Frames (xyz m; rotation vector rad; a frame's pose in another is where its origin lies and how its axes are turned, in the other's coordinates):
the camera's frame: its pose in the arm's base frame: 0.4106 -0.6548 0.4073 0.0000 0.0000 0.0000
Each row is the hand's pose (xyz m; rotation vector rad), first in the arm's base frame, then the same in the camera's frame.
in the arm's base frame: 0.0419 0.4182 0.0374 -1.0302 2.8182 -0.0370
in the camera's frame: -0.3687 1.0730 -0.3699 -1.0302 2.8182 -0.0370
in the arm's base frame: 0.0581 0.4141 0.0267 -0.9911 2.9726 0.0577
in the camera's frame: -0.3525 1.0689 -0.3806 -0.9911 2.9726 0.0577
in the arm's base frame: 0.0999 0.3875 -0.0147 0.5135 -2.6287 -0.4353
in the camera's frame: -0.3107 1.0423 -0.4220 0.5135 -2.6287 -0.4353
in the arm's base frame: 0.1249 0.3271 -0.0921 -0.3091 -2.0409 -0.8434
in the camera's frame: -0.2857 0.9819 -0.4994 -0.3091 -2.0409 -0.8434
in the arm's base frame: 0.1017 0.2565 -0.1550 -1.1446 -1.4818 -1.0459
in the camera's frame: -0.3089 0.9113 -0.5623 -1.1446 -1.4818 -1.0459
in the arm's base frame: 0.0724 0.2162 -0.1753 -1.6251 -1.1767 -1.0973
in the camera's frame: -0.3382 0.8710 -0.5826 -1.6251 -1.1767 -1.0973
